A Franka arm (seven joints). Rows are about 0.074 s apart.
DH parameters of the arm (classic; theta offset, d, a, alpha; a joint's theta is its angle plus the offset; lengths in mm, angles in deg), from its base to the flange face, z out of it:
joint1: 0 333 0 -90
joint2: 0 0 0 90
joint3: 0 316 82.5 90
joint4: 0 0 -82.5 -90
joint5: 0 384 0 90
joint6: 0 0 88 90
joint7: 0 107 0 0
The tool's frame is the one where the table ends.
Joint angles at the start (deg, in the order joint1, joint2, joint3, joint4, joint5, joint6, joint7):
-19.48, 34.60, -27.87, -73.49, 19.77, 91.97, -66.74
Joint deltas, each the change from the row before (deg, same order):
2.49, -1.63, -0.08, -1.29, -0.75, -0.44, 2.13
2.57, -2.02, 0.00, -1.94, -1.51, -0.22, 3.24
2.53, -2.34, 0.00, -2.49, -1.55, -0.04, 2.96
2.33, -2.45, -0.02, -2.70, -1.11, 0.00, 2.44
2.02, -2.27, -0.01, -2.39, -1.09, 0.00, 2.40
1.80, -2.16, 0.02, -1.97, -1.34, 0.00, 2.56
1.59, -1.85, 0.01, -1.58, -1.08, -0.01, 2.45
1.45, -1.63, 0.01, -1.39, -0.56, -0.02, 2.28
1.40, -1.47, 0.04, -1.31, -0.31, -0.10, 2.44
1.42, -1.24, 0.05, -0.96, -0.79, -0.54, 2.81
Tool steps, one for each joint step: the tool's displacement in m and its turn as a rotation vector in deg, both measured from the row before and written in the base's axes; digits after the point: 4 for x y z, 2 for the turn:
0.0098, 0.0239, 0.0083, -0.12, 0.64, 0.23
0.0063, 0.0243, 0.0074, -0.63, 1.30, -0.68
0.0029, 0.0237, 0.0064, -0.55, 1.21, -0.54
0.0002, 0.0222, 0.0055, -0.12, 0.85, -0.36
-0.0012, 0.0192, 0.0054, -0.26, 0.76, -0.50
-0.0018, 0.0167, 0.0070, -0.69, 0.68, -0.66
-0.0014, 0.0147, 0.0065, -0.65, 0.48, -0.75
-0.0011, 0.0139, 0.0055, -0.28, 0.23, -0.81
-0.0009, 0.0141, 0.0041, -0.08, 0.29, -1.03
-0.0009, 0.0139, 0.0040, -0.50, 0.89, -1.15

